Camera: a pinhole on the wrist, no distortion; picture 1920 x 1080 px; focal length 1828.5 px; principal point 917.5 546.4 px. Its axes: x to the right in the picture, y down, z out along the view. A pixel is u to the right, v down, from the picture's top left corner.
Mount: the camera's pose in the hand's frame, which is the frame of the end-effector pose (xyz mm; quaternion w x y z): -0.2 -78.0 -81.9 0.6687 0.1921 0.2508 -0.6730
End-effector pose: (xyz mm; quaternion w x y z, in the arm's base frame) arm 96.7 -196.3 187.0 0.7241 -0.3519 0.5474 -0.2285
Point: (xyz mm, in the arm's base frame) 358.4 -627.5 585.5
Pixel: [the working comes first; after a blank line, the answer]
In the camera's frame: 245.7 101.1 543.1

1745 887
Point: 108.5 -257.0 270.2
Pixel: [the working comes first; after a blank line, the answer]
In the camera's frame: -33.1 -13.2 86.7

219 269
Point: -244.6 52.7 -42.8
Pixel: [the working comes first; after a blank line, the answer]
In the camera's frame: -216.2 -107.5 -438.8

behind the camera
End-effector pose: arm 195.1 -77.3 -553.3 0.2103 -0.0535 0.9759 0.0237
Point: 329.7 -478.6 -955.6
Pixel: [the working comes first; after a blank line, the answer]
In the camera's frame: -7.4 36.7 592.3

895 660
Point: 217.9 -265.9 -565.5
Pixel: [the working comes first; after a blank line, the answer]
In the camera's frame: 37.0 -7.1 138.4

1407 453
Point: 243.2 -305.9 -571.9
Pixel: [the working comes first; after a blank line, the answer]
In the camera's frame: 64.0 -25.5 173.3

1593 278
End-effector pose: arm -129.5 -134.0 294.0 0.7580 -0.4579 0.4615 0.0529
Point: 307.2 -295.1 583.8
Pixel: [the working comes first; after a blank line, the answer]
In the camera's frame: 162.7 54.5 490.4

1524 750
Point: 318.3 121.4 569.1
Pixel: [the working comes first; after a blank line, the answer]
In the camera's frame: -215.7 -90.8 587.6

246 264
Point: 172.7 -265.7 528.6
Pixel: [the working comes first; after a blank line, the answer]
In the camera's frame: 111.7 17.8 356.0

1491 638
